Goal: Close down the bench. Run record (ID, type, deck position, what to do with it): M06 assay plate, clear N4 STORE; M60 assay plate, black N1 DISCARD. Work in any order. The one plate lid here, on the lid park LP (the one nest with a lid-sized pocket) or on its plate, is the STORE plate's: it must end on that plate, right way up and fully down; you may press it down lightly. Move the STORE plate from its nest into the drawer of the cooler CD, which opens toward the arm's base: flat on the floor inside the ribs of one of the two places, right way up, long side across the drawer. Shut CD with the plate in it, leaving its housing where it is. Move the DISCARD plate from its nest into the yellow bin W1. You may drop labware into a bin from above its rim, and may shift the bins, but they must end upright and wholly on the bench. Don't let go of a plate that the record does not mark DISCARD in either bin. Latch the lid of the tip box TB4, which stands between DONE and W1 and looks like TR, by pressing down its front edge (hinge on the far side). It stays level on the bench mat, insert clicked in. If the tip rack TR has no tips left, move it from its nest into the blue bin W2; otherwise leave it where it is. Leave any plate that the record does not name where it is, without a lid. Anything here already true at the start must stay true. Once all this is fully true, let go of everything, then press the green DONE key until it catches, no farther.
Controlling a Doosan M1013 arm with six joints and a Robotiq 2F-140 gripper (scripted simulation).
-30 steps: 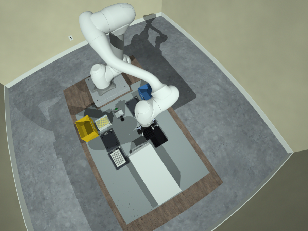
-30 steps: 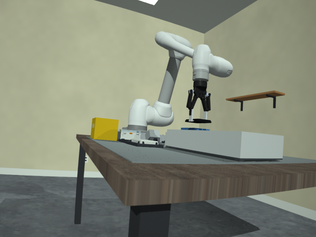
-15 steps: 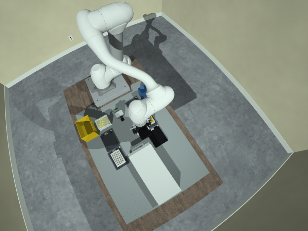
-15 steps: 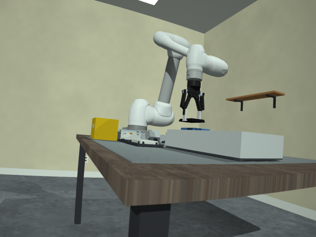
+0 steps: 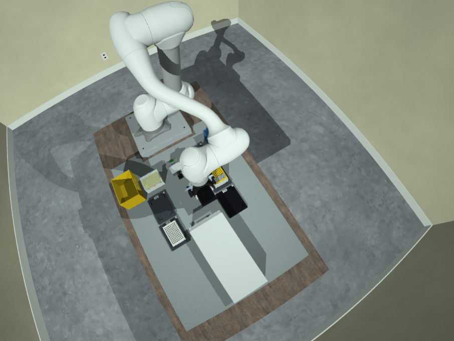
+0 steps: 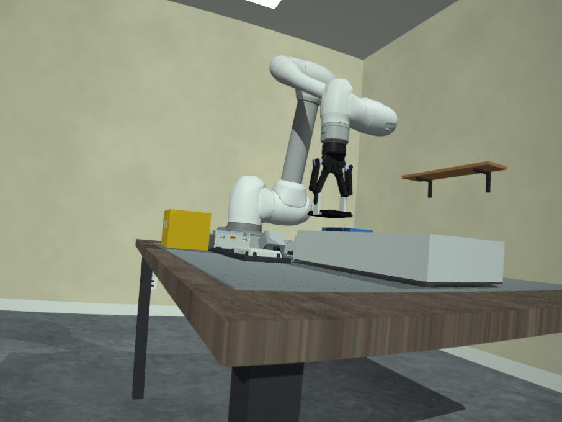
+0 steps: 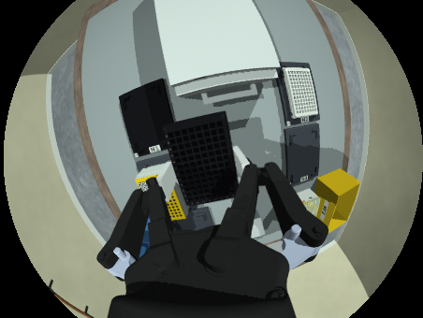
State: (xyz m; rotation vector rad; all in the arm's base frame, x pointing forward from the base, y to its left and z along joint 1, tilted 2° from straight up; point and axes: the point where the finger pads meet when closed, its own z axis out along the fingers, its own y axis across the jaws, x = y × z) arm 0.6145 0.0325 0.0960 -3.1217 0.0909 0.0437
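My gripper is now 300 mm past the yellow bin W1, 370 mm to the left of it and 130 mm above it. From my hand the other things lie so: black assay plate 20 mm below; tip rack TR 90 mm behind, 120 mm to the left, 110 mm below; black nest 90 mm ahead, 110 mm to the left, 160 mm below.
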